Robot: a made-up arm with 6 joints. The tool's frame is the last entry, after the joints.
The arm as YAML. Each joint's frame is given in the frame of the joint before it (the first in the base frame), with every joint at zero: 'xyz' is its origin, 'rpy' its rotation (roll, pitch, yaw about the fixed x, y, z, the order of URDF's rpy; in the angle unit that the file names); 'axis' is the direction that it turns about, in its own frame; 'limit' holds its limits. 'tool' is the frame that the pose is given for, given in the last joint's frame.
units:
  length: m
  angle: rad
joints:
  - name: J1
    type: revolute
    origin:
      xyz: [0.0, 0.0, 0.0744]
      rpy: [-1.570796, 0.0, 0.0]
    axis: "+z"
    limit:
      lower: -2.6
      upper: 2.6
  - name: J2
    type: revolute
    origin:
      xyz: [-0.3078, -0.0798, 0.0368]
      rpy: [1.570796, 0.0, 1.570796]
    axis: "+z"
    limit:
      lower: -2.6
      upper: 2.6
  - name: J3
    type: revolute
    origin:
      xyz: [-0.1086, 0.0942, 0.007]
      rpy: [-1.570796, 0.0, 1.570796]
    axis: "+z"
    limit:
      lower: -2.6
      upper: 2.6
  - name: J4
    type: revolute
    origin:
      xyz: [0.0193, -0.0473, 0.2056]
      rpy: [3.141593, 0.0, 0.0]
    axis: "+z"
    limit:
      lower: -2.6
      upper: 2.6
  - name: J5
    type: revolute
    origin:
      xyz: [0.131, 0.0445, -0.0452]
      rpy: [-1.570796, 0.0, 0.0]
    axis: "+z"
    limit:
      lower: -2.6
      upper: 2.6
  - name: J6
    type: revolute
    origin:
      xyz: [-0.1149, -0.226, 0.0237]
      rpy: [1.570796, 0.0, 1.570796]
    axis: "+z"
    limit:
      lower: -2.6
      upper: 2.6
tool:
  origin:
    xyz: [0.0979, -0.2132, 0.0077]
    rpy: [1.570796, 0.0, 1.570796]
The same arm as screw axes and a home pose.
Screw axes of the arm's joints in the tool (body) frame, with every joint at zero. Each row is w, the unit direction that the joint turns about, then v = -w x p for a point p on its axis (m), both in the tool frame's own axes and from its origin. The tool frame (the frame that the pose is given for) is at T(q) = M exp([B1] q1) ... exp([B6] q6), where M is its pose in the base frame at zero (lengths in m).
B1: w 0 1 0.000001 v 0.3111 0 0.3985
B2: w 1 0 0 v 0 -0.2313 0.1373
B3: w 0 -0.000001 1 v -0.0431 -0.0977 0
B4: w 0 0.000001 -1 v 0.0238 0.145 0
B5: w 1 0 0 v 0 0.1281 -0.1072
B6: w 0 1 0.000001 v 0.0979 0 0.2132
M: xyz -0.3985 0.1741 0.3855 (m) quaternion w x y z 1 0 0 0
Joint limits (rad, base to tool): -2.6..2.6 -2.6..2.6 -2.6..2.6 -2.6..2.6 -2.6..2.6 -2.6..2.6

